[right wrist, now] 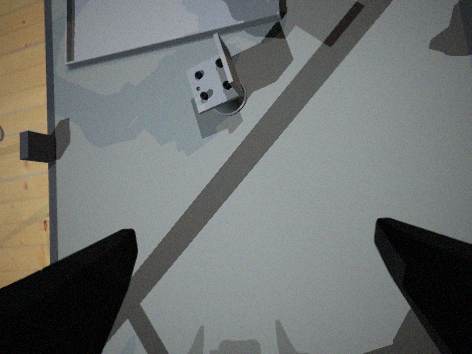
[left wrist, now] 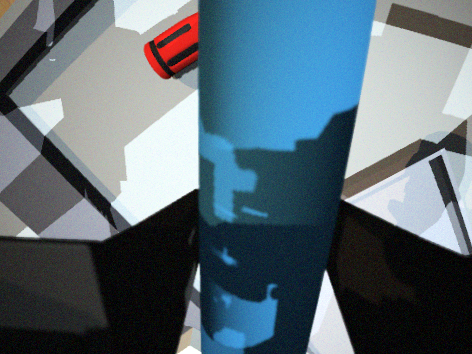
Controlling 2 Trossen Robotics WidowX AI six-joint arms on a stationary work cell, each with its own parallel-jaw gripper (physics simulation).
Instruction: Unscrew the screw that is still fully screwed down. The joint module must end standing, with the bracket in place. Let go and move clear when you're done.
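Frame: origin at the left arm's base, x right, y ahead, z up, level; metres.
Where they show: left gripper, between the fingertips: (left wrist: 260, 201); right gripper, between the fingertips: (right wrist: 255, 234).
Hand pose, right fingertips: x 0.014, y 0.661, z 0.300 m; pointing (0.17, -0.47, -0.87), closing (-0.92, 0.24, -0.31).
Note:
Each offset is from my right fingertips to the top centre of the thing. "*": to the spot under its first point.
My left gripper (left wrist: 260, 201) is shut on the thick handle of a blue screwdriver {* dx -0.210, dy -0.359, dz -0.161 m} (left wrist: 285, 80). The handle runs from top to bottom through the left wrist view, with shadows across it; its tip does not show. The joint module {dx +0.070, dy -0.216, dz -0.280 m} (right wrist: 233, 106) stands in the upper middle of the right wrist view, mostly hidden under the pale grey L-shaped bracket (right wrist: 212, 82). Several dark round spots show on the bracket's flat face; which of them is a screw still fully down I cannot tell. My right gripper (right wrist: 255, 234) is open and empty, apart from the bracket and module.
A red screwdriver handle with black grooves {* dx -0.255, dy -0.393, dz -0.315 m} (left wrist: 175, 47) lies behind the blue one, partly hidden by it. A shallow tray {* dx +0.128, dy -0.345, dz -0.333 m} (right wrist: 175, 40) lies just beyond the bracket in the right wrist view. A small dark block {dx +0.444, dy -0.258, dz -0.287 m} (right wrist: 37, 146) sits at the work surface's left edge, beside wooden planks.

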